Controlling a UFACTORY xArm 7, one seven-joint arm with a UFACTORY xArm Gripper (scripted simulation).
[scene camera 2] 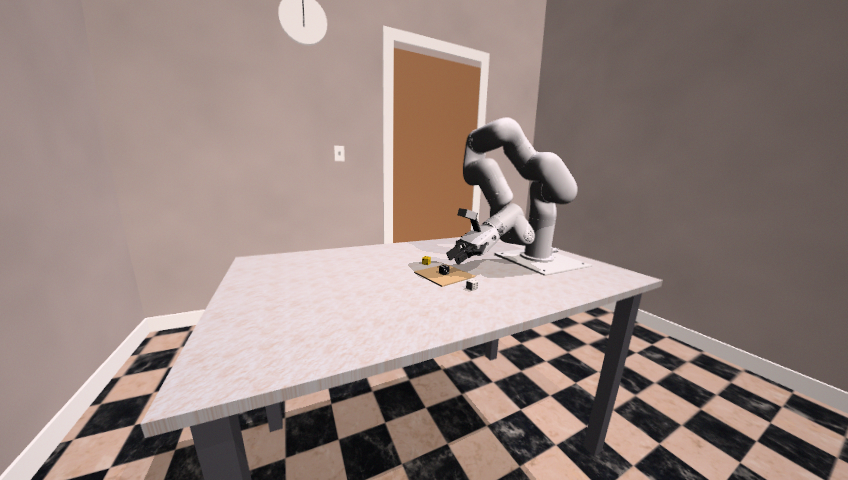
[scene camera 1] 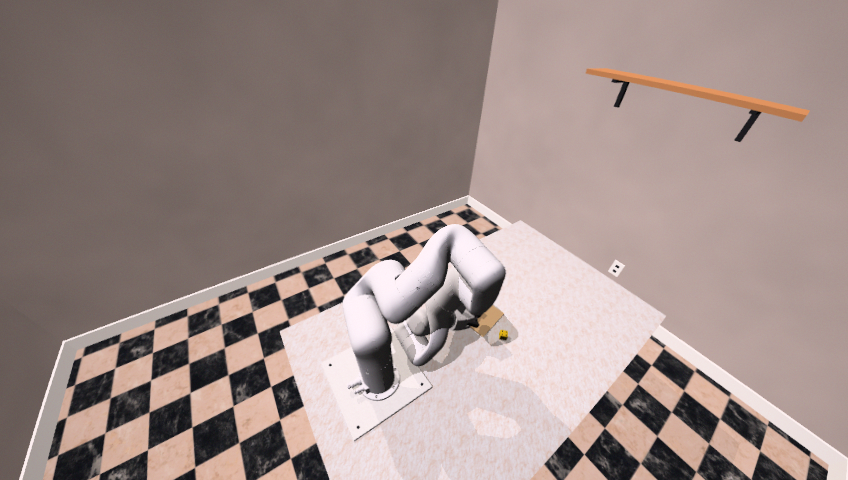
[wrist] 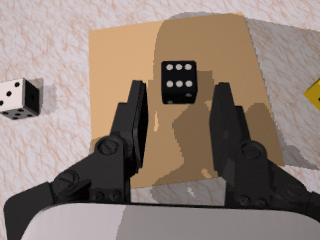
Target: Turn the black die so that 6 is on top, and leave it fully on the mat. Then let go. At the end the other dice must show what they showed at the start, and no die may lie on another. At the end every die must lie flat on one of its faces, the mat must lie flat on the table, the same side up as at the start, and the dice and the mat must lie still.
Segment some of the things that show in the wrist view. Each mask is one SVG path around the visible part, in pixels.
My gripper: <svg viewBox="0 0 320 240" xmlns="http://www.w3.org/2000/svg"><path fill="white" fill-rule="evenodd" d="M3 208L7 240L320 240L320 194L314 191L307 191L302 182L267 158L267 151L261 143L251 140L243 107L235 106L228 82L219 82L218 85L215 85L209 117L214 171L218 172L218 177L222 177L226 181L224 206L131 202L130 178L138 174L139 168L143 166L149 120L146 83L143 83L142 80L132 80L127 102L119 102L117 105L109 136L102 137L96 142L92 154L59 173L54 181L50 183L48 181L11 196L5 202Z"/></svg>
A black die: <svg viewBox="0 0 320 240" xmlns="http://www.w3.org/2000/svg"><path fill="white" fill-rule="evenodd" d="M163 61L161 63L162 103L194 104L198 92L196 62Z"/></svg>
A tan mat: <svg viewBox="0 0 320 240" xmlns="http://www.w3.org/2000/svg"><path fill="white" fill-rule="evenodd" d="M242 12L178 18L88 31L92 153L94 152L96 142L102 137L109 135L117 104L119 102L127 102L132 80L142 80L143 83L146 83L149 121L143 166L139 168L138 174L130 178L131 189L218 177L218 172L213 169L209 117L214 86L218 85L219 82L230 83L235 106L242 106L244 109L251 140L261 143L266 148L270 161L281 168L285 167L266 89ZM195 60L197 62L198 93L195 103L163 104L161 94L161 63L163 61Z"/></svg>
